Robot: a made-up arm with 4 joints. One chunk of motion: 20 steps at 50 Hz.
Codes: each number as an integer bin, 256 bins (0 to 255) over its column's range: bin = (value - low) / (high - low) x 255, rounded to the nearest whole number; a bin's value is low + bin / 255 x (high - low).
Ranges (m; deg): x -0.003..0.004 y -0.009..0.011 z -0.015..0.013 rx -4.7..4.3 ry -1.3..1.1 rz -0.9..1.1
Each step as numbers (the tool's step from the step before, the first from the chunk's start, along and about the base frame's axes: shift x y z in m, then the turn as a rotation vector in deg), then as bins.
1 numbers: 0.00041 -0.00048 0.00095 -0.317 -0.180 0.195
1 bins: 124 109 145 124 119 140
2 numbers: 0.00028 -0.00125 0.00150 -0.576 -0.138 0.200
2 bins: 119 99 150 117 123 140
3 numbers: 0.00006 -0.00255 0.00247 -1.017 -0.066 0.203
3 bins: 111 82 159 104 131 141
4 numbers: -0.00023 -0.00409 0.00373 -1.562 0.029 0.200
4 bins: 101 63 171 89 141 140
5 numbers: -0.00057 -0.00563 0.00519 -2.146 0.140 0.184
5 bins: 89 43 184 72 153 138
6 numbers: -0.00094 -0.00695 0.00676 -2.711 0.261 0.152
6 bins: 75 26 198 56 166 134
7 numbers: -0.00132 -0.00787 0.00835 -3.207 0.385 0.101
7 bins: 61 14 213 42 179 128
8 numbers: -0.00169 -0.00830 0.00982 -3.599 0.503 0.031
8 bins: 48 9 226 31 192 119
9 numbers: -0.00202 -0.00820 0.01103 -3.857 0.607 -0.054
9 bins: 36 10 237 24 203 108
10 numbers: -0.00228 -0.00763 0.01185 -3.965 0.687 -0.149
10 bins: 26 17 245 21 211 96
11 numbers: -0.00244 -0.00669 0.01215 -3.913 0.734 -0.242
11 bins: 20 29 247 22 216 84
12 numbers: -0.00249 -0.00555 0.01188 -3.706 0.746 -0.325
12 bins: 19 44 245 28 217 73
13 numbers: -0.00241 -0.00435 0.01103 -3.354 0.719 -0.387
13 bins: 21 59 237 38 215 65
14 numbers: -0.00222 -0.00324 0.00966 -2.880 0.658 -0.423
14 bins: 28 73 225 52 208 61
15 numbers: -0.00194 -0.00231 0.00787 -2.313 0.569 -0.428
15 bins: 39 85 208 68 199 60
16 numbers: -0.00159 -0.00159 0.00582 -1.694 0.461 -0.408
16 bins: 51 94 190 85 187 63
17 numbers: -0.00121 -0.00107 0.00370 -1.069 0.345 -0.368
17 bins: 65 101 170 103 175 68
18 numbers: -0.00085 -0.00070 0.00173 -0.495 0.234 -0.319
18 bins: 78 106 152 119 163 74
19 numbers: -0.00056 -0.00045 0.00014 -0.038 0.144 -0.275
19 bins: 89 109 138 132 153 80
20 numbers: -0.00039 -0.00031 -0.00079 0.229 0.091 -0.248
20 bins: 95 111 129 140 148 83
